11 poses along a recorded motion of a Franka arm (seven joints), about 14 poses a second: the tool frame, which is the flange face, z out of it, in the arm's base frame.
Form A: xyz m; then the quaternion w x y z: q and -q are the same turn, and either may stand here.
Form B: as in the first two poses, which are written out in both.
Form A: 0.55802 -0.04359 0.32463 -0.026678 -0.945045 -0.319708 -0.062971
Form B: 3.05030 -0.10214 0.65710 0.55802 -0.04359 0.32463
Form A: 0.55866 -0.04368 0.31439 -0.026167 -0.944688 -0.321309 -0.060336
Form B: 3.05284 -0.09734 0.66002 0.55866 -0.04368 0.31439
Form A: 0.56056 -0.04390 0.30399 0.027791 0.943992 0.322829 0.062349
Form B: 3.04827 -0.09994 0.66370 0.56056 -0.04390 0.30399
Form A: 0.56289 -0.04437 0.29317 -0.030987 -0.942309 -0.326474 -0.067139
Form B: 3.03859 -0.10650 0.67253 0.56289 -0.04437 0.29317
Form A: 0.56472 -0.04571 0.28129 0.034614 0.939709 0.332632 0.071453
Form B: 3.02806 -0.11149 0.68676 0.56472 -0.04571 0.28129
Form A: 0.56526 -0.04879 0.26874 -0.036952 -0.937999 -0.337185 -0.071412
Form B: 3.02313 -0.10927 0.69666 0.56526 -0.04879 0.26874
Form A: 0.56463 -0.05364 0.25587 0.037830 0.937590 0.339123 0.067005
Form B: 3.02435 -0.10016 0.70000 0.56463 -0.05364 0.25587
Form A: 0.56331 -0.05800 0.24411 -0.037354 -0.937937 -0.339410 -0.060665
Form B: 3.02967 -0.08856 0.69938 0.56331 -0.05800 0.24411
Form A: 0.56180 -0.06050 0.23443 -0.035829 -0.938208 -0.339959 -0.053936
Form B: 3.03719 -0.07692 0.69929 0.56180 -0.06050 0.23443
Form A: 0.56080 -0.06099 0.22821 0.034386 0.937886 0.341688 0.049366
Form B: 3.04296 -0.06916 0.70216 0.56080 -0.06099 0.22821
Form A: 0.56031 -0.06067 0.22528 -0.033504 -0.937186 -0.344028 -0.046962
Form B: 3.04613 -0.06502 0.70674 0.56031 -0.06067 0.22528
